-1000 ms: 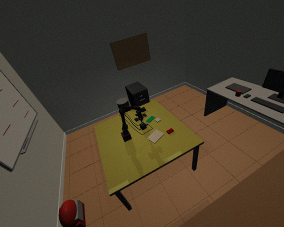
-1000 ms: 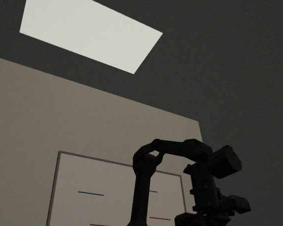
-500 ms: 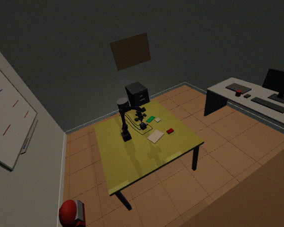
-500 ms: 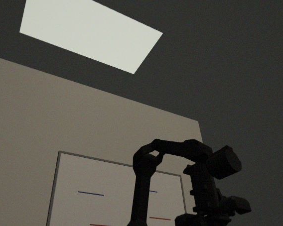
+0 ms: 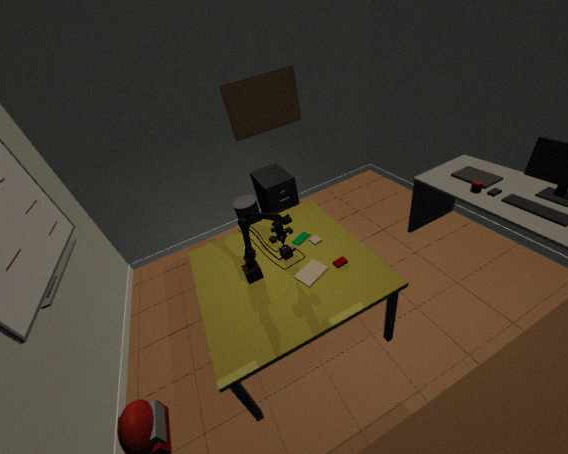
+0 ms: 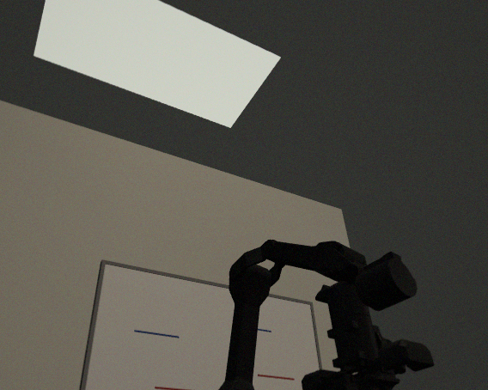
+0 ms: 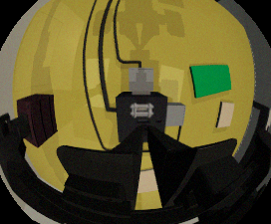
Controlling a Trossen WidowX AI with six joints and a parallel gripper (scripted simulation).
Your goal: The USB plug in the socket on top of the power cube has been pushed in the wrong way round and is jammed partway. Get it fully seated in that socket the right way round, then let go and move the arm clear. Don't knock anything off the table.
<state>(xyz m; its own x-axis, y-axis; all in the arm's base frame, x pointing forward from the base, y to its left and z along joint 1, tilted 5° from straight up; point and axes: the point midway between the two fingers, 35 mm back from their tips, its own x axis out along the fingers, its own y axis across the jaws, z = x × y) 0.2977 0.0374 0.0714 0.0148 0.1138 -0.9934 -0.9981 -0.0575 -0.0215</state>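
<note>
The pale grey socket lies 60 mm below my gripper tip. The rest, counted from my gripper tip: red block 270 mm ahead, 340 mm to the right, 120 mm below; then green card 200 mm ahead, 80 mm to the left, 130 mm below.
</note>
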